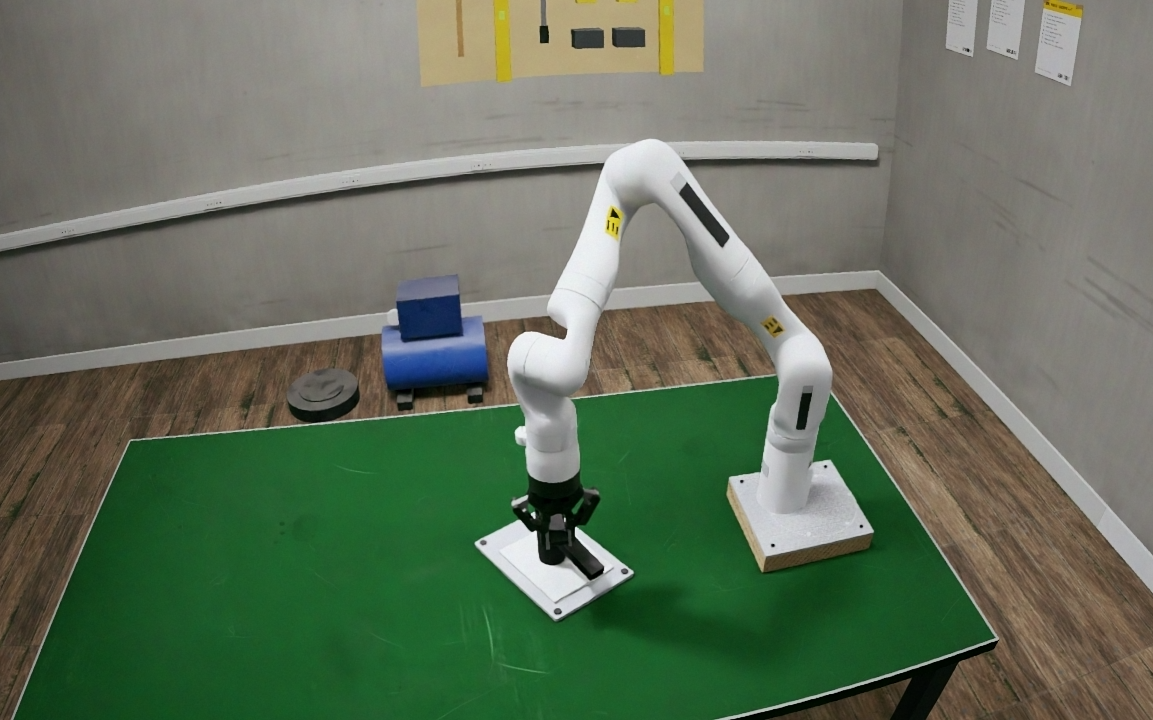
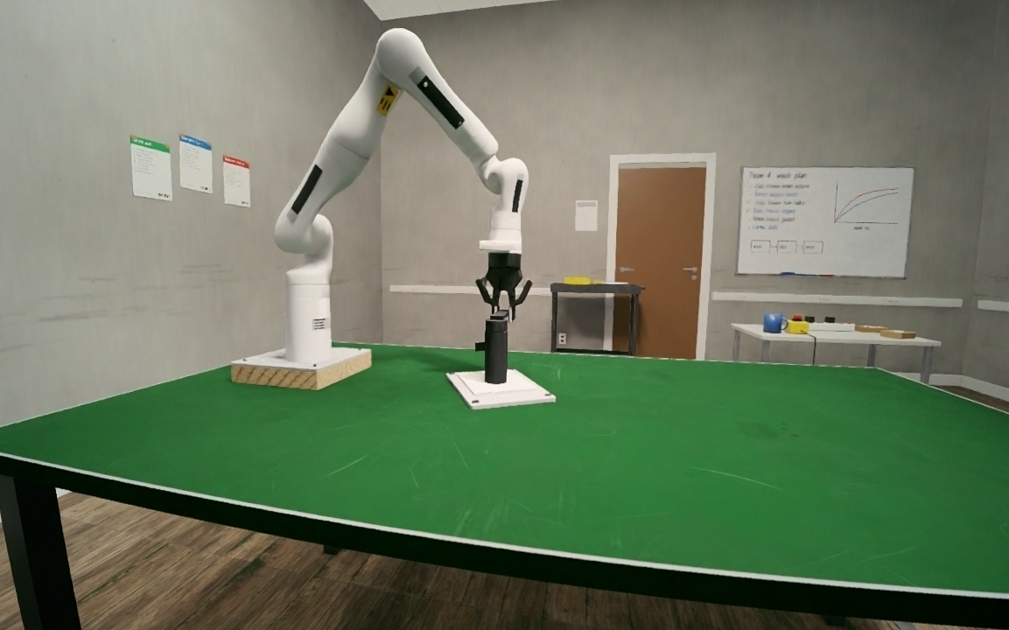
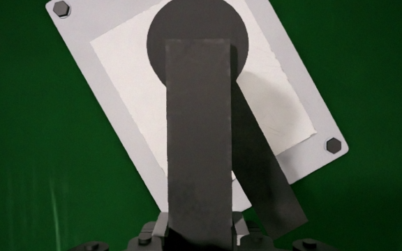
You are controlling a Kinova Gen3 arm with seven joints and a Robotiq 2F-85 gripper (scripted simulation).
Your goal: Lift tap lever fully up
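Right now my hand is 1 cm short of the lever and 3 cm to the left of it. The rest, counted from my hand: bolted plate 2 cm ahead, 9 cm to the right, 14 cm below; tap 1 cm ahead, 6 cm to the right, 5 cm below.
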